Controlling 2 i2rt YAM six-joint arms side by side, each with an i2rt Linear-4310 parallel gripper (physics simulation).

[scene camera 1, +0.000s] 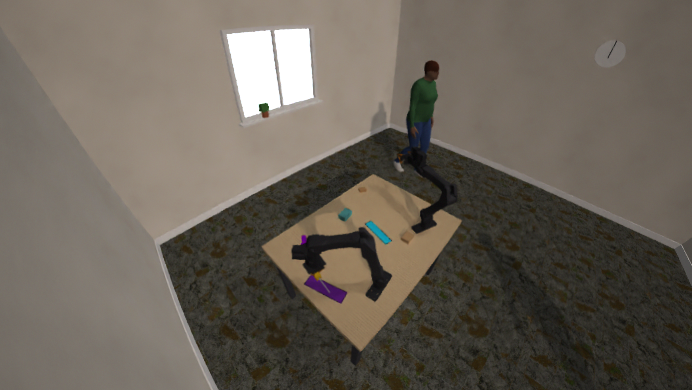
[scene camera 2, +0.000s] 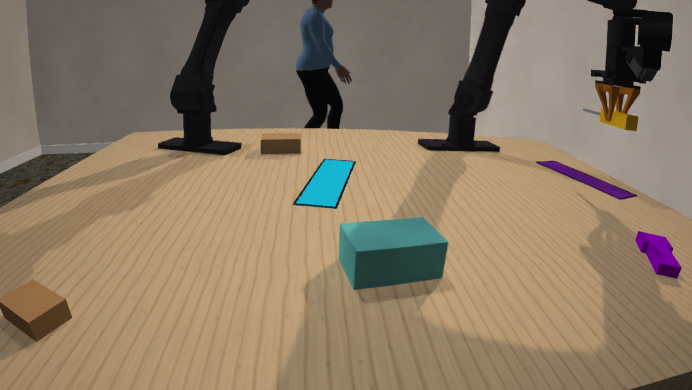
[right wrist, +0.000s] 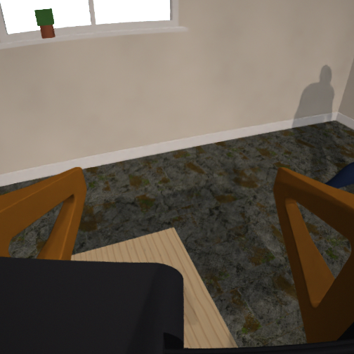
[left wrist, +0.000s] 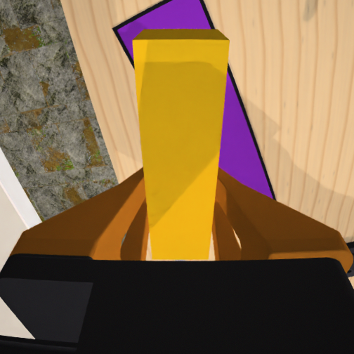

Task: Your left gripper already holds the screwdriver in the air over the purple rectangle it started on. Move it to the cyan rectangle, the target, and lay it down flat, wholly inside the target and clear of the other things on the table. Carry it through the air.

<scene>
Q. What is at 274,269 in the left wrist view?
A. The left gripper.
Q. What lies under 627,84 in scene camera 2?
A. The left gripper.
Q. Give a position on a screwdriver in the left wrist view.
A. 180,74
</scene>
